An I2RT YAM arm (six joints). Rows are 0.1 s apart.
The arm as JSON. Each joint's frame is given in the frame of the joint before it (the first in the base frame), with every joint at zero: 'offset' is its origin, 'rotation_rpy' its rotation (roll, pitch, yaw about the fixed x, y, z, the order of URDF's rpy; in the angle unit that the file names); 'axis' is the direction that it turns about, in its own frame. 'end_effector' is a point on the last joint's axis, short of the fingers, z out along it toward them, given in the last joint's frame.
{
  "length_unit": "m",
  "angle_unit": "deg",
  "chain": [
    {
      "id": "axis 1",
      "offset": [
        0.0,
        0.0,
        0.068
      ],
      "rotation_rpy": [
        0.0,
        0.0,
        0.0
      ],
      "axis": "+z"
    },
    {
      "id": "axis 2",
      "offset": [
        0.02,
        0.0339,
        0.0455
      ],
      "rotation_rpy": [
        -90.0,
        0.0,
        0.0
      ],
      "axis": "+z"
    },
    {
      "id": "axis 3",
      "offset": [
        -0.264,
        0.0,
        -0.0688
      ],
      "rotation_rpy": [
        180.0,
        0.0,
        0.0
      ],
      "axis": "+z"
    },
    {
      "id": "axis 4",
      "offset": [
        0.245,
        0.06,
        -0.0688
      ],
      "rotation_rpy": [
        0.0,
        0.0,
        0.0
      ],
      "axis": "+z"
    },
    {
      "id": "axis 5",
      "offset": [
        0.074,
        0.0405,
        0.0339
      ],
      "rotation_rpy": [
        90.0,
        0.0,
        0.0
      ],
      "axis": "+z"
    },
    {
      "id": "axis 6",
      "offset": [
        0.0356,
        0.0,
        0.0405
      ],
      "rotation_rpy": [
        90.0,
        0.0,
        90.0
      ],
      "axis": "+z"
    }
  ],
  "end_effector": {
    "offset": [
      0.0,
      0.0,
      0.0
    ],
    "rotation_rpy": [
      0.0,
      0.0,
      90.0
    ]
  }
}
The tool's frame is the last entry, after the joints.
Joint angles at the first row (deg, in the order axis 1, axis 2, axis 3, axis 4, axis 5, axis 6):
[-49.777 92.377 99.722 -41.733 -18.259 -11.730]
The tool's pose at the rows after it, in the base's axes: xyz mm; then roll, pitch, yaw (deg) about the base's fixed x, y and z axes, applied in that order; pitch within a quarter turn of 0, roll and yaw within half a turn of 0:
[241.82 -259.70 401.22 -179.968 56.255 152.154]
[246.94 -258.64 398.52 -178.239 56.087 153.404]
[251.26 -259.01 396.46 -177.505 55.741 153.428]
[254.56 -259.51 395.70 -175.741 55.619 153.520]
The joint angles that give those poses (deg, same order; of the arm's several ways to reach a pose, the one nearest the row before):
[-48.744 92.165 98.513 -41.909 -17.223 -11.973]
[-47.880 92.477 98.170 -41.116 -15.811 -12.151]
[-47.291 93.053 98.348 -40.821 -14.561 -11.875]
[-46.762 93.440 98.505 -40.285 -12.452 -11.564]

